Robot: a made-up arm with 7 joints.
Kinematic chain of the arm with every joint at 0, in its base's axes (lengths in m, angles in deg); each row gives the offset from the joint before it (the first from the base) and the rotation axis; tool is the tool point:
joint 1: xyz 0 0 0.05 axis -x
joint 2: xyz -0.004 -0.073 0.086 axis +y
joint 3: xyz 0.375 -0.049 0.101 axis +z
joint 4: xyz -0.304 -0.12 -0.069 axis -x
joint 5: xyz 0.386 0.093 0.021 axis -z
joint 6: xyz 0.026 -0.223 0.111 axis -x
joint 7: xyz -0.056 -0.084 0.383 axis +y
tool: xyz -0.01 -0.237 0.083
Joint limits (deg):
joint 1: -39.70..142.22
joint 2: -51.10..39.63
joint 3: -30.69..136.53
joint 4: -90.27..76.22
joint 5: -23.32..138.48
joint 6: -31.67..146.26
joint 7: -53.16..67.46
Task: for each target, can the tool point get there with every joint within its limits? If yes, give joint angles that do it. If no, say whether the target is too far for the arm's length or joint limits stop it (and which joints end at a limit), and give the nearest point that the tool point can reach.
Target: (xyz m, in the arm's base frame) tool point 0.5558 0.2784 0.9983
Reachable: yes | joints 62.95 -6.92 53.03 -36.52 67.72 12.60 20.38
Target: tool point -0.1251 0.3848 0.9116
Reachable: yes | joints 27.53 -44.26 92.30 -10.94 57.33 56.57 10.16
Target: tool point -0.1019 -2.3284 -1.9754
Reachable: no: too far | nearest point 0.2121 -0.7904 -0.6375 | short by 2.063 m
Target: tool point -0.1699 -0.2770 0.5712
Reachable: yes | joints 12.47 9.88 69.94 26.85 112.98 -8.72 -22.65
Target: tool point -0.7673 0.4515 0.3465
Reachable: no: joint limits stop it (at a limit: joint 2, joint 3, joint 5) | nearest point -0.6786 0.4432 0.3411 | short by 0.089 m
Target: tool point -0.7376 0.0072 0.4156
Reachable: no: joint limits stop it (at a limit: joint 2, joint 3, joint 6) | nearest point -0.6642 0.0075 0.4309 | short by 0.075 m
